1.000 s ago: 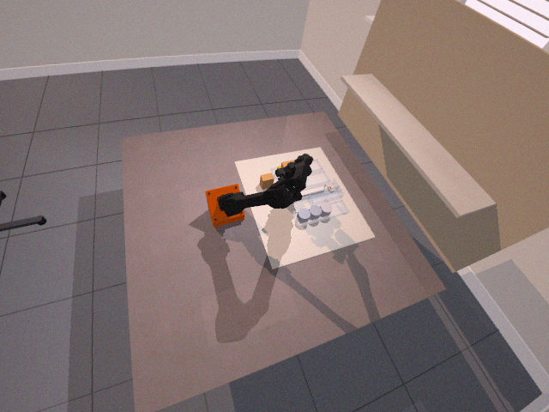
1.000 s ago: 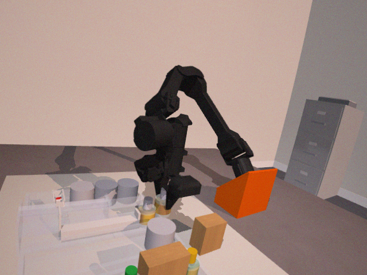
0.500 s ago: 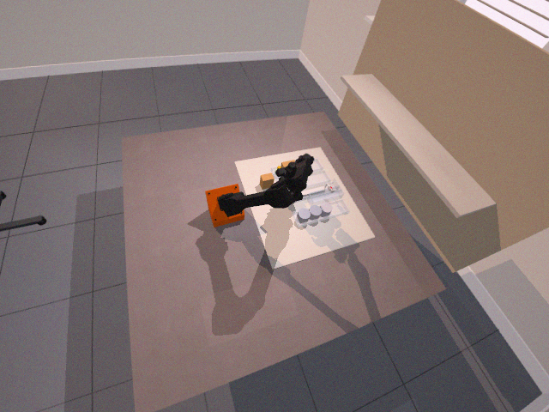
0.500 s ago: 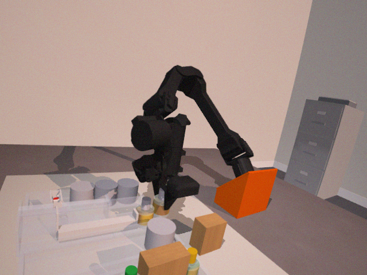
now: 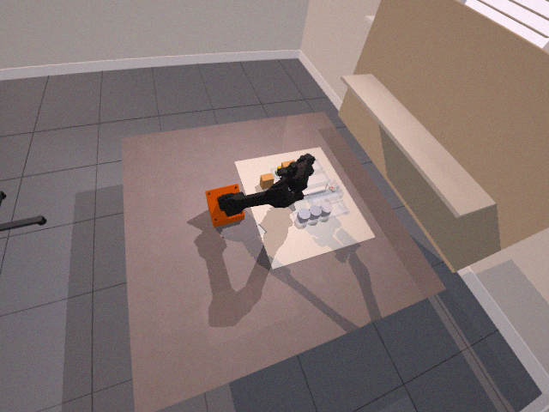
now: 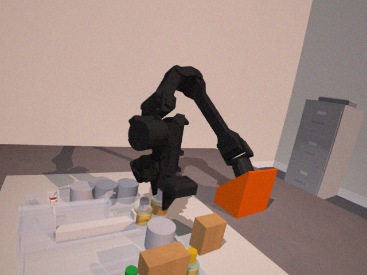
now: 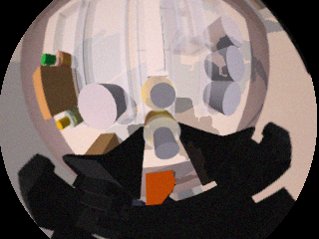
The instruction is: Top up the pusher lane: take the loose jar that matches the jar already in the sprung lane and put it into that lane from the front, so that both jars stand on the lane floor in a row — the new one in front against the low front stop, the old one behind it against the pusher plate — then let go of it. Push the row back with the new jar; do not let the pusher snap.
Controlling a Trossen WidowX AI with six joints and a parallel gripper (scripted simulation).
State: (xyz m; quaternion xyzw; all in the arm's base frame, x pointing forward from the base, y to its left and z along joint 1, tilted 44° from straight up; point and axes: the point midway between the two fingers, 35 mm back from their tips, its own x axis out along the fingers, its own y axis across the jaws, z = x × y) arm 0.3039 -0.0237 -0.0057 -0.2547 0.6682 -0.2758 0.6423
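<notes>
Right now my gripper tip is 60 mm past the brown box, 120 mm to the right of it and 10 mm above it. The rest, counted from my gripper tip: clear sprung lane: 170 mm ahead, 30 mm to the right, 30 mm below.
</notes>
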